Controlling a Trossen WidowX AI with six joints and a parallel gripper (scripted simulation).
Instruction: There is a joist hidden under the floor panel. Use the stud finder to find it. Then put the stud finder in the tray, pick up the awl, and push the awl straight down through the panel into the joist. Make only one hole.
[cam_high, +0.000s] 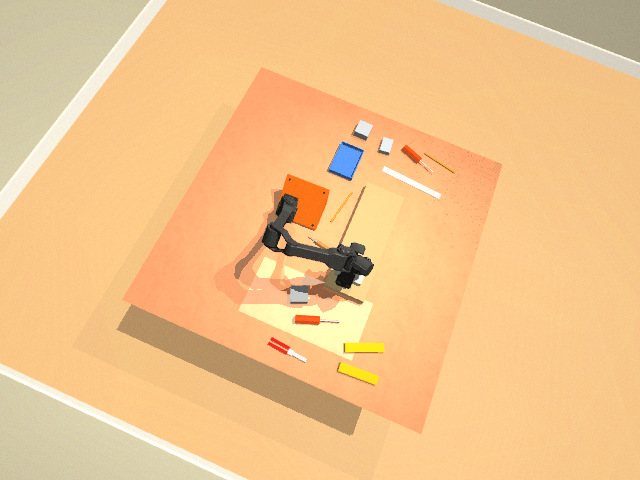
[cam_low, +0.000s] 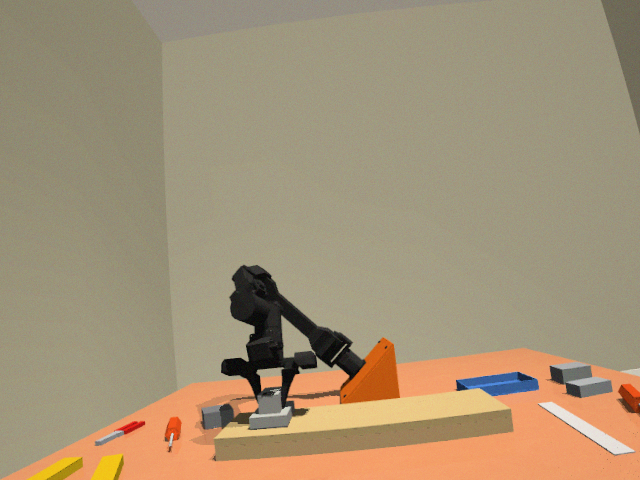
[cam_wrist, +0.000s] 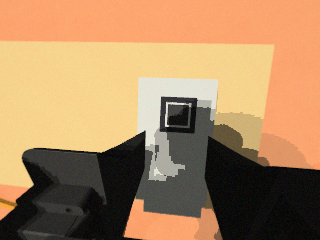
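Now: the blue tray 210 mm behind my gripper tip, 510 mm to the left of it and 50 mm below it. The rest, counted from my gripper tip: awl: 180 mm behind, 80 mm to the left, 60 mm below; then grey stud finder: 10 mm ahead, 20 mm above; then square indicator: 20 mm ahead, 30 mm above.
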